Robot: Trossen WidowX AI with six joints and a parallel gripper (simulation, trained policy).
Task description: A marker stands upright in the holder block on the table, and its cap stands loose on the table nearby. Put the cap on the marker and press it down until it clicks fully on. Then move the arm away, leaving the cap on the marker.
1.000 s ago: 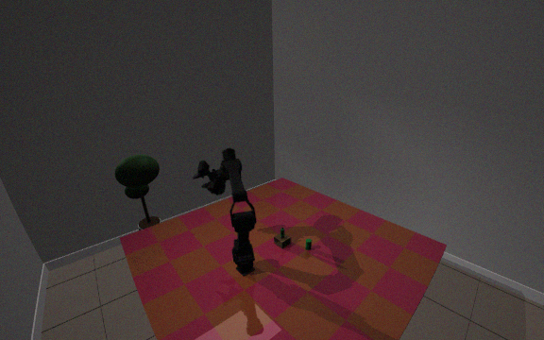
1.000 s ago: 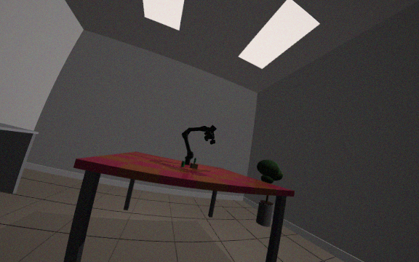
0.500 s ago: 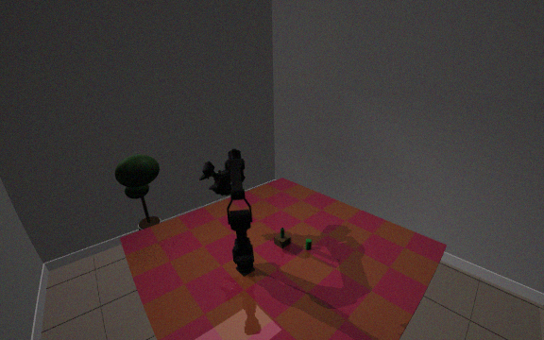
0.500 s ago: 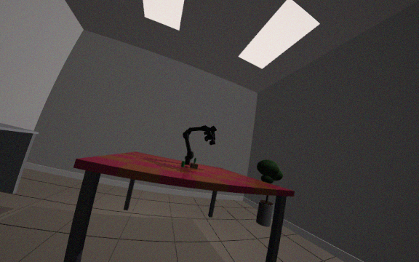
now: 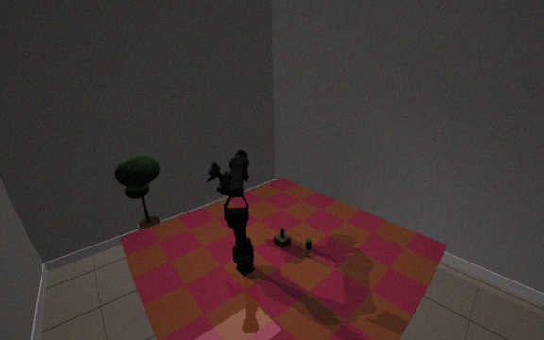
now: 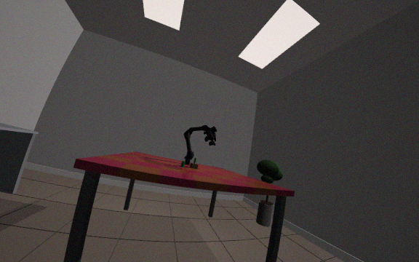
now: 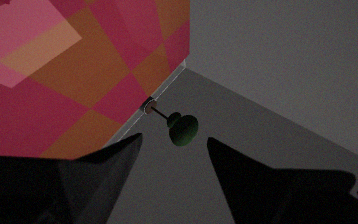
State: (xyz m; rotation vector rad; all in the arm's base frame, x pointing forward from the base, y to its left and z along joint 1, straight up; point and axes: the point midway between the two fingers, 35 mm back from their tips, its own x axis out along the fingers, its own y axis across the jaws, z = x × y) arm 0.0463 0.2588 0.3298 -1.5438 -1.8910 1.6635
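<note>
Right now my gripper tip is 380 mm to the left of the green cap, 290 mm short of it and 290 mm above it. The rest, counted from my gripper tip: tan holder block 290 mm below, 260 mm to the right, 220 mm ahead.
</note>
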